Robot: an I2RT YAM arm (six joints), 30 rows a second.
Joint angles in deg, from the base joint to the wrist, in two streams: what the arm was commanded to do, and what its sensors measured. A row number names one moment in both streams.
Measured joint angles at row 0: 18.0 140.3 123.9 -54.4 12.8 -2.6
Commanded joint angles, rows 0 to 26: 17.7 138.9 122.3 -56.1 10.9 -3.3; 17.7 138.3 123.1 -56.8 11.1 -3.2; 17.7 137.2 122.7 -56.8 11.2 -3.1; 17.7 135.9 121.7 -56.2 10.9 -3.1; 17.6 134.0 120.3 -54.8 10.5 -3.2; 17.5 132.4 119.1 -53.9 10.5 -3.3; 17.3 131.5 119.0 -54.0 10.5 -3.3; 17.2 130.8 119.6 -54.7 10.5 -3.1; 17.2 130.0 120.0 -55.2 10.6 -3.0; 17.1 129.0 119.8 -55.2 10.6 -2.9; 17.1 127.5 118.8 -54.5 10.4 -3.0; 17.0 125.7 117.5 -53.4 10.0 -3.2; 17.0 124.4 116.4 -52.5 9.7 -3.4; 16.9 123.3 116.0 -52.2 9.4 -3.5; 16.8 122.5 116.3 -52.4 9.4 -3.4; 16.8 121.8 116.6 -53.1 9.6 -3.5; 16.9 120.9 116.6 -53.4 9.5 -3.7; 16.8 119.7 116.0 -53.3 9.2 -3.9; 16.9 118.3 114.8 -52.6 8.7 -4.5; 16.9 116.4 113.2 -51.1 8.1 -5.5; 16.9 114.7 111.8 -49.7 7.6 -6.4; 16.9 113.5 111.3 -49.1 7.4 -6.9; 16.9 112.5 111.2 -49.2 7.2 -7.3; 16.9 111.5 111.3 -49.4 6.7 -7.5; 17.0 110.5 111.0 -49.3 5.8 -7.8; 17.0 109.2 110.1 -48.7 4.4 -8.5; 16.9 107.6 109.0 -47.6 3.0 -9.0
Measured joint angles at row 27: 17.1 114.5 110.1 -51.3 6.2 -6.7
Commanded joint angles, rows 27 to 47: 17.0 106.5 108.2 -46.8 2.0 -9.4; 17.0 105.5 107.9 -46.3 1.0 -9.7; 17.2 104.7 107.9 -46.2 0.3 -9.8; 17.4 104.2 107.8 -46.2 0.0 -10.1; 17.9 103.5 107.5 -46.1 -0.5 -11.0; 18.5 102.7 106.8 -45.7 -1.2 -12.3; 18.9 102.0 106.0 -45.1 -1.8 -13.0; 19.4 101.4 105.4 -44.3 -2.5 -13.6; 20.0 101.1 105.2 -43.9 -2.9 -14.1; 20.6 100.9 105.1 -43.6 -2.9 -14.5; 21.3 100.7 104.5 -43.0 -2.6 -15.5; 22.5 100.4 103.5 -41.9 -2.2 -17.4; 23.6 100.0 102.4 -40.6 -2.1 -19.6; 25.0 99.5 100.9 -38.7 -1.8 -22.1; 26.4 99.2 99.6 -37.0 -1.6 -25.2; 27.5 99.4 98.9 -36.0 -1.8 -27.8; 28.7 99.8 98.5 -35.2 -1.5 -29.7; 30.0 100.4 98.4 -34.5 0.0 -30.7; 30.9 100.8 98.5 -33.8 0.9 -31.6; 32.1 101.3 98.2 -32.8 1.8 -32.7; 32.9 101.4 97.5 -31.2 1.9 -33.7
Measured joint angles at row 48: 31.0 102.8 97.3 -38.2 0.2 -27.6
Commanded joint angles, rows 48 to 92: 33.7 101.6 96.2 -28.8 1.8 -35.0; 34.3 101.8 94.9 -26.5 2.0 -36.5; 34.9 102.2 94.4 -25.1 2.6 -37.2; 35.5 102.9 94.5 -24.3 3.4 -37.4; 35.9 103.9 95.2 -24.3 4.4 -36.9; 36.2 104.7 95.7 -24.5 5.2 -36.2; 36.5 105.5 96.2 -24.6 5.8 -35.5; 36.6 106.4 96.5 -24.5 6.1 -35.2; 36.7 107.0 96.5 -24.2 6.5 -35.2; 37.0 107.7 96.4 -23.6 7.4 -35.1; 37.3 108.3 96.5 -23.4 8.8 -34.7; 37.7 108.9 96.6 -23.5 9.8 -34.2; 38.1 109.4 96.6 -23.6 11.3 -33.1; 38.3 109.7 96.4 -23.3 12.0 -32.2; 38.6 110.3 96.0 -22.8 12.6 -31.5; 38.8 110.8 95.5 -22.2 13.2 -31.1; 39.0 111.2 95.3 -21.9 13.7 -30.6; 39.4 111.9 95.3 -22.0 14.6 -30.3; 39.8 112.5 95.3 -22.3 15.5 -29.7; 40.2 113.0 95.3 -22.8 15.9 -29.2; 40.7 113.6 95.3 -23.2 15.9 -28.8; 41.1 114.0 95.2 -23.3 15.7 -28.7; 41.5 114.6 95.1 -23.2 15.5 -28.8; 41.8 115.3 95.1 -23.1 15.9 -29.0; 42.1 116.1 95.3 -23.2 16.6 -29.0; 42.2 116.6 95.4 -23.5 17.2 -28.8; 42.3 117.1 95.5 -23.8 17.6 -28.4; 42.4 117.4 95.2 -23.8 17.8 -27.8; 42.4 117.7 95.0 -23.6 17.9 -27.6; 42.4 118.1 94.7 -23.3 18.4 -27.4; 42.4 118.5 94.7 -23.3 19.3 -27.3; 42.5 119.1 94.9 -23.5 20.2 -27.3; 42.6 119.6 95.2 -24.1 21.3 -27.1; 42.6 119.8 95.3 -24.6 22.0 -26.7; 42.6 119.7 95.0 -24.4 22.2 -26.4; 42.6 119.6 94.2 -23.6 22.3 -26.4; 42.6 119.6 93.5 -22.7 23.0 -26.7; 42.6 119.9 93.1 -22.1 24.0 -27.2; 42.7 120.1 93.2 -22.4 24.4 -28.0; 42.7 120.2 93.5 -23.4 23.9 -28.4; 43.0 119.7 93.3 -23.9 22.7 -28.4; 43.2 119.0 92.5 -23.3 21.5 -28.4; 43.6 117.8 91.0 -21.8 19.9 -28.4; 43.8 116.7 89.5 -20.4 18.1 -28.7; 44.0 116.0 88.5 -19.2 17.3 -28.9
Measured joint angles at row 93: 43.0 118.6 91.0 -21.4 20.4 -28.6
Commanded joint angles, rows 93 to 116: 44.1 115.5 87.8 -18.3 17.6 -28.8; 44.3 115.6 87.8 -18.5 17.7 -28.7; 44.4 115.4 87.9 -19.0 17.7 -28.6; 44.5 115.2 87.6 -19.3 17.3 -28.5; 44.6 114.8 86.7 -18.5 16.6 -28.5; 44.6 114.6 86.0 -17.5 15.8 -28.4; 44.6 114.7 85.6 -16.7 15.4 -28.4; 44.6 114.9 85.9 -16.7 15.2 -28.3; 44.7 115.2 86.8 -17.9 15.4 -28.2; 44.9 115.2 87.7 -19.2 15.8 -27.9; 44.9 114.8 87.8 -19.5 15.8 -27.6; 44.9 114.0 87.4 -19.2 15.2 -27.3; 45.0 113.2 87.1 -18.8 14.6 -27.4; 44.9 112.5 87.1 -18.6 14.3 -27.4; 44.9 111.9 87.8 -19.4 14.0 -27.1; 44.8 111.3 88.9 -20.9 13.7 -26.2; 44.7 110.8 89.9 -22.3 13.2 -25.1; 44.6 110.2 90.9 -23.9 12.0 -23.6; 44.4 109.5 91.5 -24.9 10.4 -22.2; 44.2 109.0 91.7 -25.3 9.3 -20.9; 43.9 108.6 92.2 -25.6 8.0 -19.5; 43.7 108.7 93.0 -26.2 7.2 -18.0; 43.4 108.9 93.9 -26.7 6.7 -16.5; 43.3 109.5 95.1 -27.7 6.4 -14.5
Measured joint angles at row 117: 44.0 112.5 92.4 -24.4 9.9 -20.8
